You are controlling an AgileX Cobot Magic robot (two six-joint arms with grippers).
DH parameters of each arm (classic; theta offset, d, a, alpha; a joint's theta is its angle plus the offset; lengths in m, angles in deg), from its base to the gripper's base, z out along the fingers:
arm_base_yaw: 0 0.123 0 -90
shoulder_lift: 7.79 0 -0.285 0
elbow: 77.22 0 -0.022 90
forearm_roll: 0 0.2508 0 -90
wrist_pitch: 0 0 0.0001 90
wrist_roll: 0 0.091 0 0
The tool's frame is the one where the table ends.
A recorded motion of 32 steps. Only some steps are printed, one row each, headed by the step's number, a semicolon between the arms.
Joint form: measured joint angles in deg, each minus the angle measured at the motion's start. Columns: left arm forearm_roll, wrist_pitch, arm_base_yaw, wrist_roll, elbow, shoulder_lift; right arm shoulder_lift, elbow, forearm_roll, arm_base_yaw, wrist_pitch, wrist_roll.
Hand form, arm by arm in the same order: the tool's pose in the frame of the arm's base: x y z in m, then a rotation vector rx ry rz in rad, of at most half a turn. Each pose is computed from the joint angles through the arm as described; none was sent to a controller.
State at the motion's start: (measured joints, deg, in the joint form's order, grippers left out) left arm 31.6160 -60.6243 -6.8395 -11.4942 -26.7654 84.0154; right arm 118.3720 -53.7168 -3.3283 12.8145 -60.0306 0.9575
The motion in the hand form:
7: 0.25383 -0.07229 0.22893 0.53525 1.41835 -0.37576; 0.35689 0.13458 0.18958 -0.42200 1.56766 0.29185
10: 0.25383 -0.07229 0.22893 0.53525 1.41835 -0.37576; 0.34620 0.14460 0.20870 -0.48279 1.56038 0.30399
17: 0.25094 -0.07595 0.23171 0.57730 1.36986 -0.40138; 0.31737 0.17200 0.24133 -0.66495 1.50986 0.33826
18: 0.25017 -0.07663 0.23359 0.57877 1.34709 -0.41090; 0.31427 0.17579 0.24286 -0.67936 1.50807 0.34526
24: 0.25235 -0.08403 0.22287 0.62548 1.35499 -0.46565; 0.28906 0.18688 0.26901 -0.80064 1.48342 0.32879
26: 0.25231 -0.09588 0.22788 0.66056 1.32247 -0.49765; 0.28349 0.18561 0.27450 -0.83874 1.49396 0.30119
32: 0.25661 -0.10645 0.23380 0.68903 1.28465 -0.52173; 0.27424 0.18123 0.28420 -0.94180 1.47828 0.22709
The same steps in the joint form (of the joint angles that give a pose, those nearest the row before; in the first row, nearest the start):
7: 0.00 0.00 0.00 0.00 0.00 0.00; -10.78 4.01 -5.57 6.21 9.39 0.17
10: 0.00 0.00 0.00 0.00 0.00 0.00; -14.82 4.13 -7.35 7.99 13.68 0.17
17: 2.48 -2.64 0.00 0.00 0.00 0.00; -21.87 4.23 -13.61 12.98 20.74 0.48
18: 2.68 -3.97 0.00 0.00 0.00 0.00; -22.27 4.23 -13.84 13.74 21.33 0.53
24: 5.41 -5.98 -0.68 -0.52 -0.28 2.99; -28.61 4.23 -17.91 17.25 29.07 0.49
26: 5.71 -5.98 -3.16 -0.64 -1.57 3.04; -30.45 4.23 -19.54 17.64 32.47 0.42
32: 6.04 -6.16 -5.10 -0.70 -3.79 3.80; -33.62 4.23 -25.65 17.70 37.46 0.59

